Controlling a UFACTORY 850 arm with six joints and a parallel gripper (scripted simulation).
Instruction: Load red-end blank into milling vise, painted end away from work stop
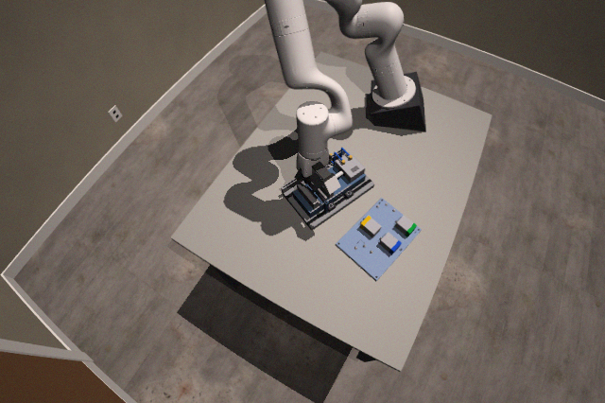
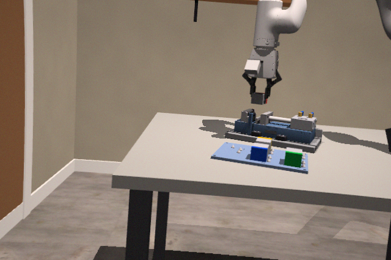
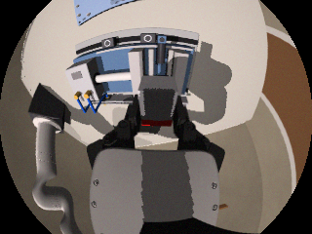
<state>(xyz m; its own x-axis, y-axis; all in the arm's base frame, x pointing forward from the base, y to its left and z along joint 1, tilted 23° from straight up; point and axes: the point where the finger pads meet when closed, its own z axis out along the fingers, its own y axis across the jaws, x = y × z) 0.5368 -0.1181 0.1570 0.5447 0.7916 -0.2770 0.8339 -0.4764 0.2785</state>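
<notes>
My gripper is now 3 cm short of the fixed jaw, 1 cm to the left of it and 9 cm above it. Round my hand: hose block: 13 cm behind, 9 cm to the left, 9 cm below; milling vise: 5 cm behind, 4 cm to the left, 13 cm below; red-ended blank: 2 cm below.
</notes>
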